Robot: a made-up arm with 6 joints. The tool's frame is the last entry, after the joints.
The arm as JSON. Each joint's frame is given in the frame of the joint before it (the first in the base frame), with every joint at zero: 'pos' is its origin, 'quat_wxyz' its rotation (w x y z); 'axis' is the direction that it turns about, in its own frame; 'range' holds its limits. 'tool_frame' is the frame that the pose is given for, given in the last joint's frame.
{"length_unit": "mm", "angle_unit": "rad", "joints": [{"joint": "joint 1", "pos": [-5.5, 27.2, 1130.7], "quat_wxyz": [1.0, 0.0, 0.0, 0.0], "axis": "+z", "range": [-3.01, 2.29]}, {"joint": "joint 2", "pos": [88.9, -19.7, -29.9], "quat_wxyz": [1.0, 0.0, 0.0, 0.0], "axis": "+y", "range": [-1.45, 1.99]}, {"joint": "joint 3", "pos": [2.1, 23.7, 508.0], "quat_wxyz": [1.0, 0.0, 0.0, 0.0], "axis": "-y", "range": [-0.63, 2.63]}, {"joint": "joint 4", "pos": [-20.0, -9.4, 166.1], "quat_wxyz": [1.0, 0.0, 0.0, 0.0], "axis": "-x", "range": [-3.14, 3.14]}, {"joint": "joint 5", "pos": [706.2, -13.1, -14.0], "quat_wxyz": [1.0, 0.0, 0.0, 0.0], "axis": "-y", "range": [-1.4, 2.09]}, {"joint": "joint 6", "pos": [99.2, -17.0, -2.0], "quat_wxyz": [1.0, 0.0, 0.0, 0.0], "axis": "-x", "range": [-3.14, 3.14]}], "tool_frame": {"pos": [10.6, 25.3, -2.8], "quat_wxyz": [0.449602, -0.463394, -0.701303, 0.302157]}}
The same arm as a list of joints. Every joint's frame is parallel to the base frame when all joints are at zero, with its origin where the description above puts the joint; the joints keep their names.
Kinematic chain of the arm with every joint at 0, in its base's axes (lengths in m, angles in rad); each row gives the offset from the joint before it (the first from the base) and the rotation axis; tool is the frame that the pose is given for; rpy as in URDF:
joint 1: xyz -0.0055 0.0272 1.1307 axis +z
joint 2: xyz 0.0889 -0.0197 -0.0299 axis +y
joint 3: xyz 0.0021 0.0237 0.508 axis -y
joint 4: xyz -0.02 -0.0094 0.1661 axis -x
joint 5: xyz 0.7062 -0.0131 -0.014 axis -y
joint 6: xyz 0.0992 -0.017 -0.002 axis -x
tool: xyz 0.0106 0.0253 -0.0028 rpy -2.0276 -0.3582 1.7493
Joint limits (rad, base to tool): -3.01..2.29 -1.45..1.99 -0.63..2.63 -3.14..3.14 -1.4..2.09 -3.14..3.14

